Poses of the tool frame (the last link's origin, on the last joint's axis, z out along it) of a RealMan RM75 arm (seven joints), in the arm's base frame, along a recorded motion.
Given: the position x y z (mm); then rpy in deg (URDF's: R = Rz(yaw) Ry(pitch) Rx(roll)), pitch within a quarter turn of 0, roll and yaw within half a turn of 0.
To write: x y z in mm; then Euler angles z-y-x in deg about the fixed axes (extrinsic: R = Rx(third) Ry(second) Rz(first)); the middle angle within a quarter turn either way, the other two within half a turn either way. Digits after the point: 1 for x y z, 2 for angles.
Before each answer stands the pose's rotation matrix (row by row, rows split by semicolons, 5 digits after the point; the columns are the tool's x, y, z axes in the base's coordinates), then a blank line. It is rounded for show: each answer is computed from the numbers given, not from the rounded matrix.
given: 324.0 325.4 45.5 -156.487 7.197 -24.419
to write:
0.90337 -0.42459 0.06033; -0.41015 -0.81428 0.41076; -0.12528 -0.39581 -0.90975

324.0 325.4 45.5 25.17 3.46 -155.70
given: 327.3 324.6 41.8 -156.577 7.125 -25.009
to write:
0.89924 -0.43261 0.06491; -0.41950 -0.81072 0.40836; -0.12403 -0.39445 -0.91051

327.3 324.6 41.8 25.69 3.72 -155.84
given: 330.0 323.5 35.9 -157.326 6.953 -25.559
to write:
0.89551 -0.44019 0.06555; -0.42827 -0.81228 0.39596; -0.12106 -0.38265 -0.91593

330.0 323.5 35.9 26.18 3.76 -156.62
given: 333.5 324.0 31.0 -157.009 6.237 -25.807
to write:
0.89494 -0.43896 0.08000; -0.43276 -0.81028 0.39517; -0.10864 -0.38827 -0.91512

333.5 324.0 31.0 26.13 4.59 -156.64
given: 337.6 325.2 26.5 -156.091 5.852 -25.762
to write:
0.89591 -0.43455 0.09220; -0.43237 -0.80537 0.40552; -0.10196 -0.40317 -0.90943

337.6 325.2 26.5 25.88 5.29 -155.97
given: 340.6 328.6 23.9 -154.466 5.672 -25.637
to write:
0.89714 -0.42882 0.10610; -0.43055 -0.79507 0.42720; -0.09883 -0.42894 -0.89791

340.6 328.6 23.9 25.55 6.09 -154.56
